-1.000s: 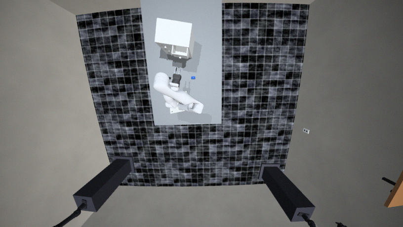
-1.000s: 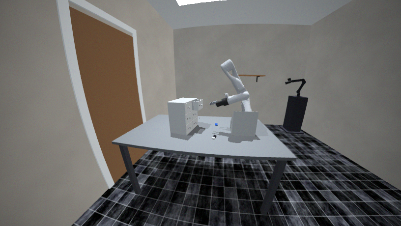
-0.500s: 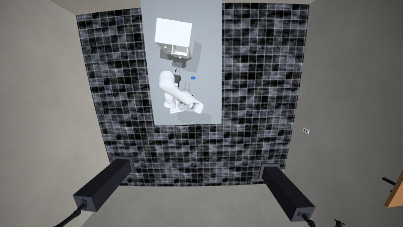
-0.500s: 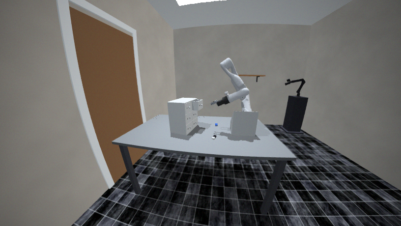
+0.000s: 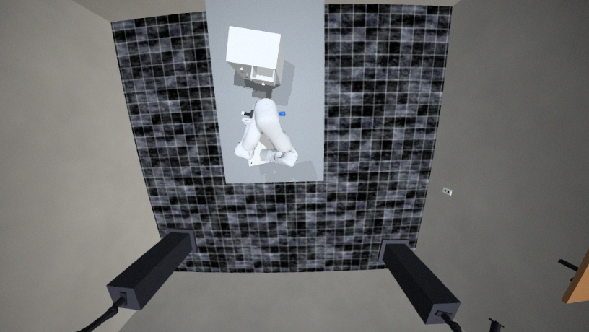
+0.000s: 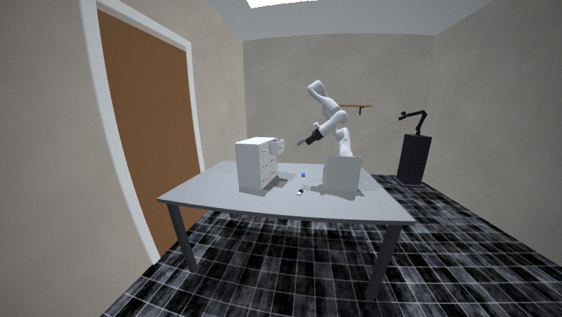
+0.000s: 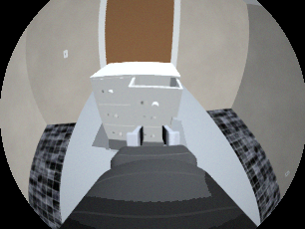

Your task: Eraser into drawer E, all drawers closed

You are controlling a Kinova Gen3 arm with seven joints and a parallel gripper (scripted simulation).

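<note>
The black-and-white piece is 2 cm behind my hand, 18 cm to the left of it and 30 cm below it. The rest, counted from my hand: blue block 2 cm behind, 12 cm to the right, 30 cm below; drawer 32 cm ahead, 10 cm to the left, 28 cm below.
</note>
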